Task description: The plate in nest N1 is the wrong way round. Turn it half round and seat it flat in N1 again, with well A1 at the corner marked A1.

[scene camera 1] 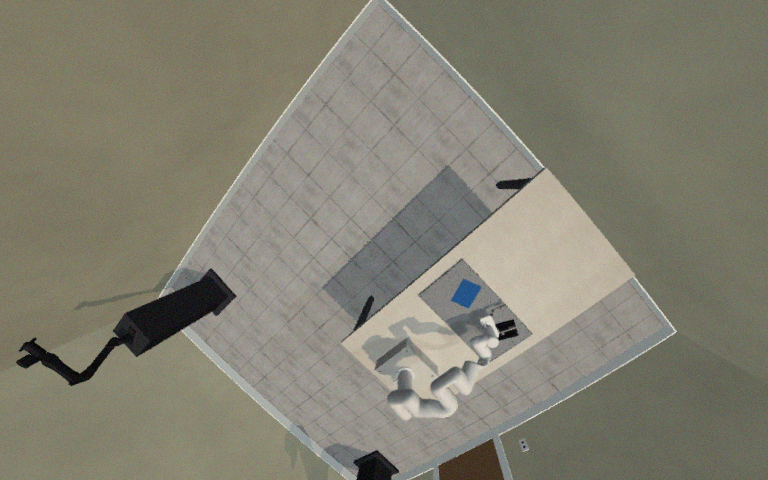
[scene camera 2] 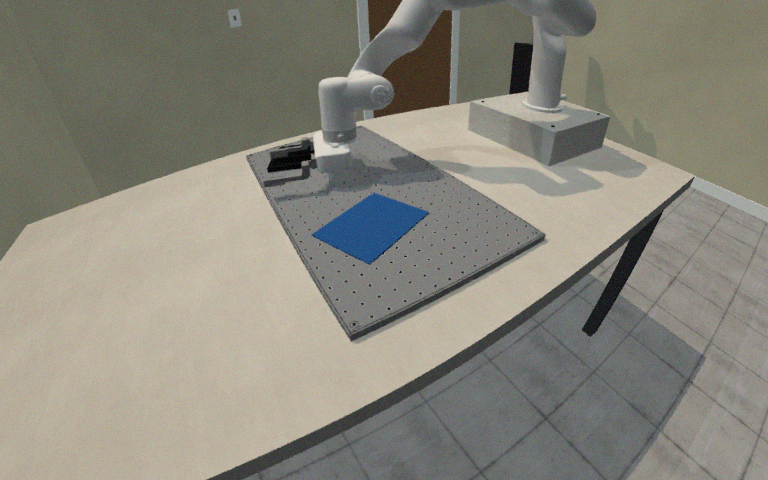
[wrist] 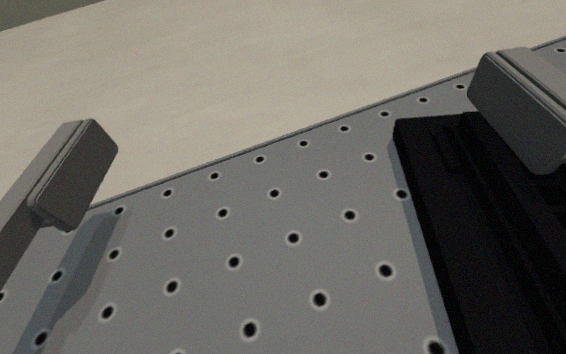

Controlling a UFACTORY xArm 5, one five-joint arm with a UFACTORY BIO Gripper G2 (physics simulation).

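The black plate in its nest N1 (scene camera 1: 512,323) (scene camera 2: 280,164) (wrist: 450,225) lies at the far end of the grey board; plate and nest cannot be told apart. In the wrist view its left part shows at the right, very dark; the wells, their letters and the A1 mark cannot be read. My gripper (scene camera 1: 502,318) (scene camera 2: 268,167) (wrist: 296,144) is open and empty, low over the board and offset to one side of the plate. In the wrist view the right finger overlaps the black shape, and the left finger is over bare board.
The grey perforated board (scene camera 1: 440,288) (scene camera 2: 453,249) (wrist: 200,310) lies on the pale table (scene camera 1: 566,243) (scene camera 2: 169,316) (wrist: 225,75). A flat blue rectangle (scene camera 1: 466,293) (scene camera 2: 370,226) is on the board, nearer scene camera 2. The arm's grey base block (scene camera 2: 538,130) stands on the table to the right.
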